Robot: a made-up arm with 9 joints. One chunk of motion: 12 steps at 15 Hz.
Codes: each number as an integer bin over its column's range. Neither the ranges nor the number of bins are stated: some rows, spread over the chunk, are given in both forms.
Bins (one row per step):
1: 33 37 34 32 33 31
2: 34 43 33 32 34 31
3: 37 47 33 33 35 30
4: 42 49 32 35 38 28
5: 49 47 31 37 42 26
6: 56 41 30 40 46 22
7: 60 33 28 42 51 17
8: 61 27 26 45 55 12
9: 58 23 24 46 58 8
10: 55 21 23 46 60 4
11: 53 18 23 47 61 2
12: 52 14 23 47 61 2
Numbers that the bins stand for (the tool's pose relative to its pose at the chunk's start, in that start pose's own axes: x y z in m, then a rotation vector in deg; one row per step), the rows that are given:
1: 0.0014 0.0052 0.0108 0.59 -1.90 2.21
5: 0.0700 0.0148 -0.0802 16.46 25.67 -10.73
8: 0.1214 -0.0043 -0.2317 41.86 65.49 -46.95
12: 0.0829 -0.0167 -0.3227 48.21 83.87 -72.83
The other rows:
2: 0.0057 0.0110 -0.0195 0.59 1.16 2.21
3: 0.0186 0.0148 -0.0195 3.76 4.22 -0.38
4: 0.0400 0.0167 -0.0498 10.11 13.41 -5.56
6: 0.1000 0.0090 -0.1105 25.98 37.92 -21.08
7: 0.1171 0.0014 -0.1711 32.33 53.24 -34.02
9: 0.1086 -0.0081 -0.2924 45.03 74.68 -57.30
10: 0.0957 -0.0100 -0.3227 45.03 80.81 -67.65
11: 0.0871 -0.0129 -0.3227 48.21 83.87 -72.83

